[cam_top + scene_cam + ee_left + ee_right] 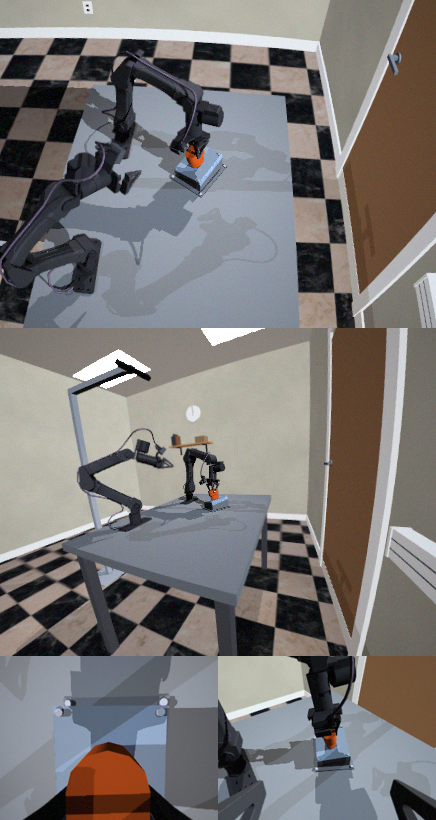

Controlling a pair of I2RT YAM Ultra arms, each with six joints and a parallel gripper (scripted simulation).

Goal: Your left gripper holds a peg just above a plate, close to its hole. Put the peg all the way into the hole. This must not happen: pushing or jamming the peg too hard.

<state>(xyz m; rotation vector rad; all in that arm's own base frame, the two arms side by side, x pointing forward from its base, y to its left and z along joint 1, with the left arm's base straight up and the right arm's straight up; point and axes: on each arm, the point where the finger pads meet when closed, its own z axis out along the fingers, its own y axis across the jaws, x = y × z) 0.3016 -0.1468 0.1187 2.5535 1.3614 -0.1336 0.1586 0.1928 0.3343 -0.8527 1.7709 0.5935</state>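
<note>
My left hand is 2 cm above the orange peg, 1 cm to the right of it and 1 cm short of it. The rest, counted from my left hand: grey post (119 cm behind, 26 cm to the right, 5 cm above); then blue plate (7 cm below, 2 cm ahead, 1 cm to the left).
</note>
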